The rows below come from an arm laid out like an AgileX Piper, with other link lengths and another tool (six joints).
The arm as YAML. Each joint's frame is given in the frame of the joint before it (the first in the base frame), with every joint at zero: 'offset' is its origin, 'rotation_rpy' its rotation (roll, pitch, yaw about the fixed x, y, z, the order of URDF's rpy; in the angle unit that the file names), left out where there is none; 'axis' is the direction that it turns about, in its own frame. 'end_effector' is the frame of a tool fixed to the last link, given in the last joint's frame.
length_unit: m
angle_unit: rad
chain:
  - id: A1
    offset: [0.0, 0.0, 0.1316]
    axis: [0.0, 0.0, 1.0]
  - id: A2
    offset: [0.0, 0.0, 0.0]
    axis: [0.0, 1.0, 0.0]
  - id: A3
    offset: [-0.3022, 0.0, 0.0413]
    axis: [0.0, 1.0, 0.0]
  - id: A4
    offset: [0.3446, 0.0, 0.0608]
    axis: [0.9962, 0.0, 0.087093]
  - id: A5
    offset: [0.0, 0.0, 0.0]
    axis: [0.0, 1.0, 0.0]
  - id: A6
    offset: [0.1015, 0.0, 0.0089]
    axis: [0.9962, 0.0, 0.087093]
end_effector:
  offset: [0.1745, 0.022, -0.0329]
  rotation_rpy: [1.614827, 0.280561, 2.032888]
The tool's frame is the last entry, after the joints.
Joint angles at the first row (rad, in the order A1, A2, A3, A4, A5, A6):
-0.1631, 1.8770, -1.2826, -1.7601, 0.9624, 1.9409
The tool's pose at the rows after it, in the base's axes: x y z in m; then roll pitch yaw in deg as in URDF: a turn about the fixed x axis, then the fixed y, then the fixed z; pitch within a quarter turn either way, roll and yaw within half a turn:
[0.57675 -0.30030 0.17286 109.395 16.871 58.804]
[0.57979 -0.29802 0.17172 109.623 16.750 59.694]
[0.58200 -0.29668 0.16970 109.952 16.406 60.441]
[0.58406 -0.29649 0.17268 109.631 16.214 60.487]
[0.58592 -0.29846 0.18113 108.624 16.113 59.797]
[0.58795 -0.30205 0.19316 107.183 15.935 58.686]
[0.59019 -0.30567 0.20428 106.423 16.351 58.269]
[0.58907 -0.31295 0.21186 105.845 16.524 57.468]
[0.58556 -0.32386 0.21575 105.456 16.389 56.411]
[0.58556 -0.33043 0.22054 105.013 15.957 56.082]
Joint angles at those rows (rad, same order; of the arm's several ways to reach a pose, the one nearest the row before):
-0.1655, 1.8770, -1.2826, -1.7620, 0.9390, 1.9409
-0.1655, 1.8770, -1.2826, -1.7661, 0.9246, 1.9409
-0.1676, 1.8771, -1.2826, -1.7661, 0.9087, 1.9409
-0.1677, 1.8770, -1.2894, -1.7661, 0.9060, 1.9409
-0.1677, 1.8770, -1.3042, -1.7664, 0.9144, 1.9409
-0.1688, 1.8777, -1.3260, -1.7664, 0.9274, 1.9410
-0.1723, 1.8777, -1.3481, -1.7664, 0.9298, 1.9238
-0.1830, 1.8778, -1.3631, -1.7664, 0.9315, 1.9144
-0.2013, 1.8793, -1.3732, -1.7664, 0.9297, 1.9127
-0.2145, 1.8793, -1.3850, -1.7664, 0.9190, 1.9127

